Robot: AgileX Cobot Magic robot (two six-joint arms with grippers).
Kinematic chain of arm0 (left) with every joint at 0, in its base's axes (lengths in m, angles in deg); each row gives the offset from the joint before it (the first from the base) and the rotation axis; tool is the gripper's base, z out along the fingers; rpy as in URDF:
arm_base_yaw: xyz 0 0 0.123 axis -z
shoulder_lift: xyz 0 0 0 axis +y
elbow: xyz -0.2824 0 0.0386 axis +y
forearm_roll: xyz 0.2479 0 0.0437 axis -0.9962 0 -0.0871
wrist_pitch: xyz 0 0 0 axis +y
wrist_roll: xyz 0.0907 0 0.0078 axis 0.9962 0 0.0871
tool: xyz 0 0 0 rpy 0 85 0
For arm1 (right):
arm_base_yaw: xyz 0 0 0.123 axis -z
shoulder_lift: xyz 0 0 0 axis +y
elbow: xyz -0.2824 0 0.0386 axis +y
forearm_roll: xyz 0.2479 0 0.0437 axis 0.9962 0 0.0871
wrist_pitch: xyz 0 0 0 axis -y
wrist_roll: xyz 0.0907 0 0.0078 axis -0.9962 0 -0.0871
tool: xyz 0 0 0 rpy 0 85 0
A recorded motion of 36 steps. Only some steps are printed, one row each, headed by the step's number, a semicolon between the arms.
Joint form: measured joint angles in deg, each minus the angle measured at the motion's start. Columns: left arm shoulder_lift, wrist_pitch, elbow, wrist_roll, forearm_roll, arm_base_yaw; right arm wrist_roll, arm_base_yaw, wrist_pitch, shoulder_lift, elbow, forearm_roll.
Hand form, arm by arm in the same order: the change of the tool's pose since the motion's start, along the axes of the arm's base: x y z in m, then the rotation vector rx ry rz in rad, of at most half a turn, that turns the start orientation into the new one. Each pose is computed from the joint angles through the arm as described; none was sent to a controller.
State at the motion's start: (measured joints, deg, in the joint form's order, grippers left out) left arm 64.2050 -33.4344 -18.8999 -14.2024 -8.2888 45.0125; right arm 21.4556 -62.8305 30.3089 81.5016 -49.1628 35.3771
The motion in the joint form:
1: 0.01 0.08 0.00 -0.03 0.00 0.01; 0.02 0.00 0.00 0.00 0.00 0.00
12: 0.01 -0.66 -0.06 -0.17 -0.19 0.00; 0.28 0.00 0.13 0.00 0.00 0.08
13: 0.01 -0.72 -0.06 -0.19 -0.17 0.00; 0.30 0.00 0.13 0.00 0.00 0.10
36: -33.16 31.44 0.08 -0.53 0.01 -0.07; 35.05 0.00 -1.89 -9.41 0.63 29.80
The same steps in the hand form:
1: 0.0000 0.0000 -0.0002 0.0009 0.0014 0.0000; 0.0000 0.0000 0.0000 -0.0002 -0.0003 0.0000
12: 0.0000 -0.0004 0.0013 -0.0096 -0.0074 -0.0031; 0.0001 -0.0001 0.0001 -0.0015 -0.0038 -0.0017
13: 0.0000 -0.0004 0.0014 -0.0108 -0.0077 -0.0029; 0.0001 -0.0001 0.0001 -0.0016 -0.0038 -0.0018
36: -0.0567 0.0666 0.0463 -0.0081 -0.0395 0.0738; -0.0070 -0.0414 0.0269 -0.1212 -0.0275 -0.1451

